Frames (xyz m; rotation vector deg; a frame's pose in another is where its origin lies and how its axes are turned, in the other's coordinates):
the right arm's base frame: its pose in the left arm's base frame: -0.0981 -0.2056 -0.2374 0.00 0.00 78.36
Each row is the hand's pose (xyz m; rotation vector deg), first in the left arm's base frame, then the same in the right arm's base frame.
Working: the left arm's base frame: its pose in the right arm's base frame: 0.2212 -0.0546 0.2374 0.00 0.00 -78.36

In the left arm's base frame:
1: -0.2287 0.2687 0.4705 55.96 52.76 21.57
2: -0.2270 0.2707 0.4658 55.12 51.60 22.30
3: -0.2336 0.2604 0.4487 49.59 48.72 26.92
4: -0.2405 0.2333 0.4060 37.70 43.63 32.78
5: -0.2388 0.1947 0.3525 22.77 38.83 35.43
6: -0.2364 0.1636 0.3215 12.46 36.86 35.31
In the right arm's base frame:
1: 0.4382 0.2236 0.7079 78.57 5.68 -44.60
2: 0.4405 0.2223 0.7032 77.07 5.30 -44.34
3: 0.4291 0.2267 0.6861 70.28 6.54 -41.64
4: 0.4011 0.2280 0.6434 57.15 10.07 -38.96
5: 0.3637 0.2186 0.5899 42.33 15.77 -38.93
6: 0.3337 0.2099 0.5589 33.10 20.80 -40.07

